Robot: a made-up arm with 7 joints.
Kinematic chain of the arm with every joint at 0, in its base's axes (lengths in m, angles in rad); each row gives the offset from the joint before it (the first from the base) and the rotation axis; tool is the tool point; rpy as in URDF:
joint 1: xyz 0 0 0.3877 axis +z
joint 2: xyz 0 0 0 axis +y
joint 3: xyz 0 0 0.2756 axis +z
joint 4: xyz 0.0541 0 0 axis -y
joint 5: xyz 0.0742 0 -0.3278 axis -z
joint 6: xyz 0 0 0 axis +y
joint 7: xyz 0.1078 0 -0.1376 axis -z
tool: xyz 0 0 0 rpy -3.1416 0 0
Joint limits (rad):
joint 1: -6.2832..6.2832
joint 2: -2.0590..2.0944
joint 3: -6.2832..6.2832
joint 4: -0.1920..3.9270
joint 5: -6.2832..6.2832
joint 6: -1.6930..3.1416
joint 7: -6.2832..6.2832
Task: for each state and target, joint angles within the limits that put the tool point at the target. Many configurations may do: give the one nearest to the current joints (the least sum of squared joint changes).
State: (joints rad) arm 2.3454 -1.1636 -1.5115 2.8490 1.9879 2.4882 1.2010
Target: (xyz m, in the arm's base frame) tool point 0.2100 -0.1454 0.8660
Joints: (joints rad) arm 2.4803 -0.7473 -1.5687 2.8486 1.8226 2.8532 1.2010
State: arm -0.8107 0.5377 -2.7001 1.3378 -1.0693 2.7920 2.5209
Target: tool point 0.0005 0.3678 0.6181
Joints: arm -1.1807 0.0374 -3.0870 1.3312 -1.1953 2.4434 2.5209
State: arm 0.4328 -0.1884 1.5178 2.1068 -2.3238 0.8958 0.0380
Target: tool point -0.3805 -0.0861 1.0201
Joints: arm 0.9299 -0.6168 1.5219 2.3227 -2.2306 1.6030 0.0380
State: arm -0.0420 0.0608 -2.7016 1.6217 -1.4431 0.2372 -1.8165
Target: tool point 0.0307 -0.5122 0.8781
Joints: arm 0.5629 -0.0425 -2.1563 1.8635 -1.3642 0.3072 -1.8165
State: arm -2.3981 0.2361 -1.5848 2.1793 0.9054 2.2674 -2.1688
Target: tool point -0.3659 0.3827 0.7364
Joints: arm -2.9815 0.4851 -1.6163 2.0376 0.9408 1.7172 -2.1688
